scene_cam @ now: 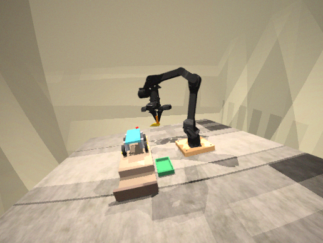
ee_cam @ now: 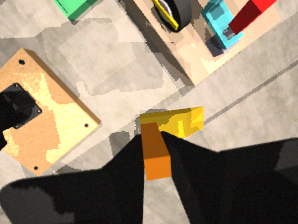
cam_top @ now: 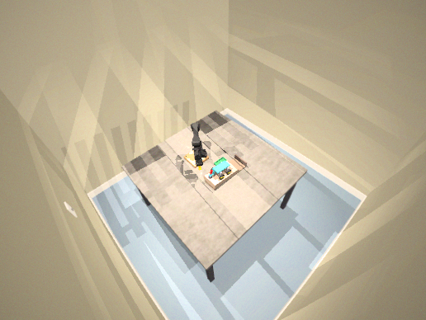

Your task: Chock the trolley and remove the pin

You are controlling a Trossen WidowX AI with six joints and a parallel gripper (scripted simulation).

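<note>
Now: the yellow chock 20 mm ahead of my gripper tip, 10 mm to the right of it and 10 mm below it. Also, from my gripper tip: tan ramp (150 mm to the left, 140 mm ahead, 130 mm below); red-headed stop pin (130 mm ahead, 50 mm below, 40 mm to the left); trolley (140 mm to the left, 140 mm ahead, 60 mm below).
</note>
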